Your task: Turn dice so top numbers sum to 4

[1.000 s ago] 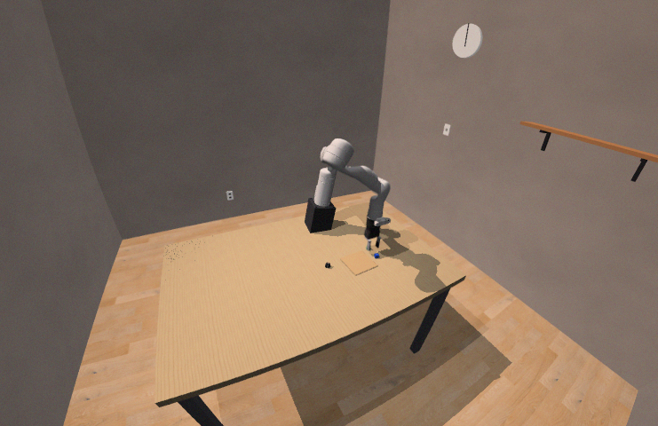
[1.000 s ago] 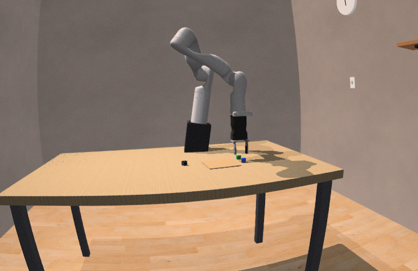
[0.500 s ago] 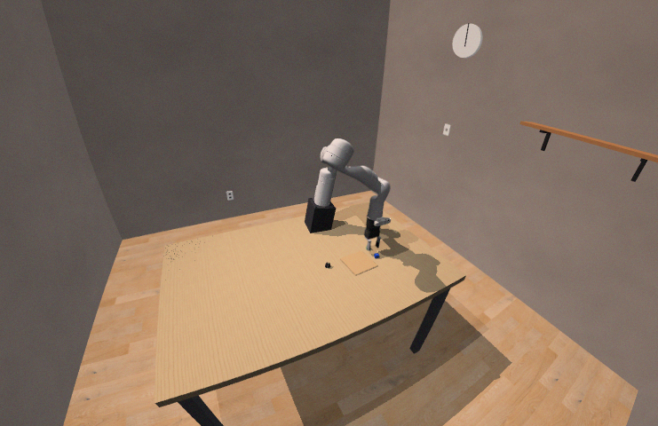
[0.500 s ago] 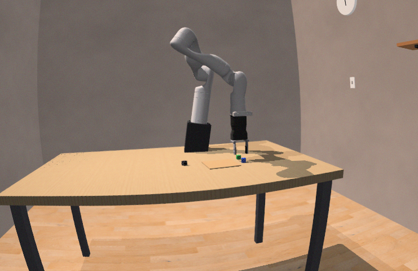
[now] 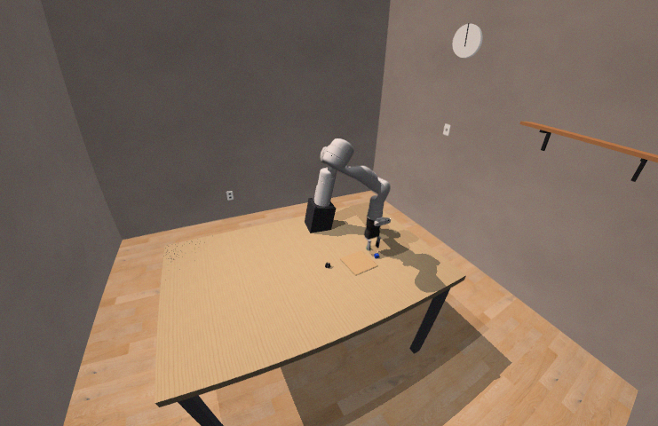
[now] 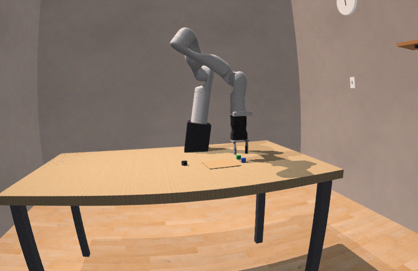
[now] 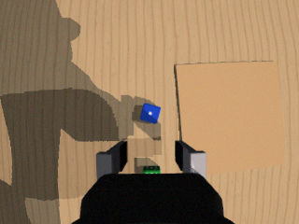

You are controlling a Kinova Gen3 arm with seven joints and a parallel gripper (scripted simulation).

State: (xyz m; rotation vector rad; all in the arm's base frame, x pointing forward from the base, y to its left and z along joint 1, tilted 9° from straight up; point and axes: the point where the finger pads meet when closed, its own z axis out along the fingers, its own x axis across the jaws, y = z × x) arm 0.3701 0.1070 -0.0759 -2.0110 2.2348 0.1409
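Now: the green die 4 cm below my hand and 3 cm behind it. The rest, counted from my hand: black die: 26 cm to the right, 4 cm below, 3 cm behind; tan mat: 11 cm to the right, 5 cm below, 2 cm ahead; blue die: 4 cm below, 4 cm ahead.
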